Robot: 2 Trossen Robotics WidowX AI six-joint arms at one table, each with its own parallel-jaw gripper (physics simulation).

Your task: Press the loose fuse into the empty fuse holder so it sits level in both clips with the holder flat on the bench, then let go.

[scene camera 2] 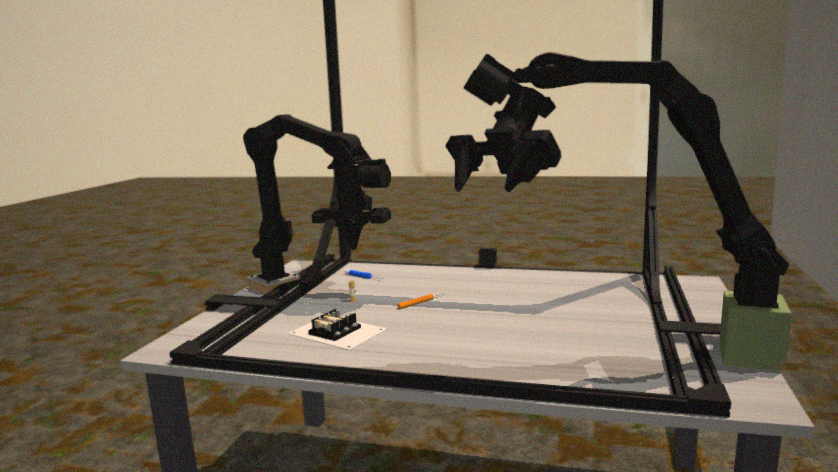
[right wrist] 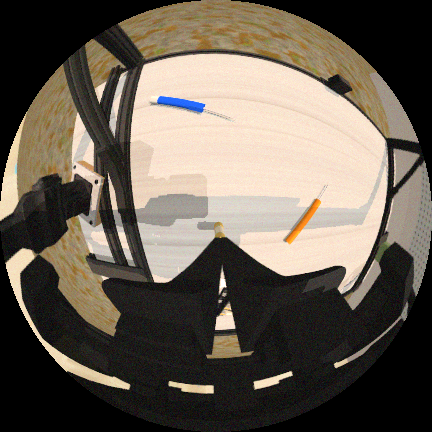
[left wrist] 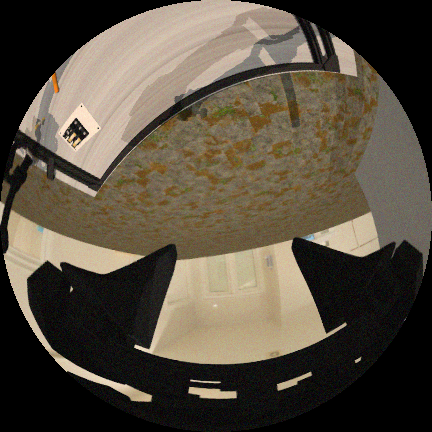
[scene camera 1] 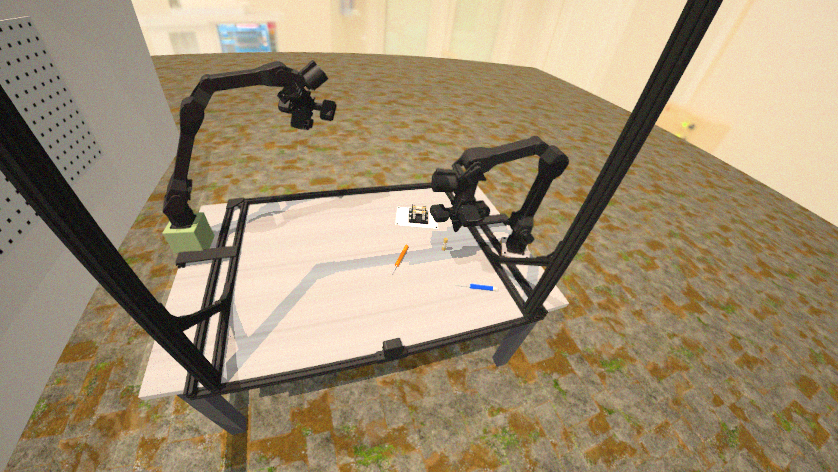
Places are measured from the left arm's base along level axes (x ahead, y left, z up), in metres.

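Where they show: left gripper, fingertip midpoint: (scene camera 2: 481, 190) (left wrist: 236, 247) (scene camera 1: 315, 115); right gripper, fingertip midpoint: (scene camera 2: 354, 249) (right wrist: 220, 242) (scene camera 1: 455, 231); left arm's base at its link origin: (scene camera 2: 756, 300) (scene camera 1: 183, 222); right arm's base at its link origin: (scene camera 2: 273, 276) (right wrist: 80, 193) (scene camera 1: 515, 247).
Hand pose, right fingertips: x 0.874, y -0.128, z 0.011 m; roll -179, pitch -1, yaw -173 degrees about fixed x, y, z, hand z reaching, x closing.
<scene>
Things, the pixels of their centre, and the offset from my right fingertips. "spot": a spot on its surface instead.
- loose fuse at the middle of its body: (right wrist: 218, 232) (scene camera 2: 352, 291) (scene camera 1: 444, 244) dx -0.008, dy +0.038, dz -0.095 m
- black fuse holder at the middle of its body: (scene camera 2: 337, 323) (right wrist: 235, 303) (left wrist: 74, 132) (scene camera 1: 417, 214) dx -0.069, dy +0.226, dz -0.102 m
- white plate at a spot on its surface: (scene camera 2: 366, 335) (scene camera 1: 399, 217) spot: dx -0.141, dy +0.231, dz -0.118 m
- orange screwdriver at the middle of its body: (right wrist: 309, 212) (scene camera 2: 422, 299) (scene camera 1: 399, 259) dx -0.176, dy -0.001, dz -0.113 m
- blue screwdriver at the middle of its body: (right wrist: 191, 104) (scene camera 2: 365, 275) (scene camera 1: 475, 286) dx +0.049, dy -0.147, dz -0.113 m
The loose fuse (scene camera 1: 444, 243) (scene camera 2: 351, 291) (right wrist: 219, 230), tan with pale gold caps, stands upright on the table. The black fuse holder (scene camera 1: 418, 214) (scene camera 2: 334, 325) (left wrist: 76, 131) lies flat on a white plate (scene camera 1: 401, 218) (scene camera 2: 366, 335) (left wrist: 93, 128), with tan fuses in some of its clips; which clips are empty is too small to tell. My right gripper (scene camera 2: 353, 247) (right wrist: 220, 242) is shut and empty, pointing down above the table near the loose fuse. My left gripper (scene camera 2: 484, 187) (left wrist: 236, 247) is wide open and empty, high above the table and far from the fuse.
An orange screwdriver (scene camera 1: 401, 256) (scene camera 2: 415, 301) (right wrist: 303, 221) lies near the loose fuse. A blue screwdriver (scene camera 1: 482, 287) (scene camera 2: 359, 273) (right wrist: 181, 104) lies farther off. A black frame (scene camera 1: 304, 369) (scene camera 2: 410, 379) borders the table. A green block (scene camera 1: 187, 235) (scene camera 2: 755, 334) stands under the left arm.
</scene>
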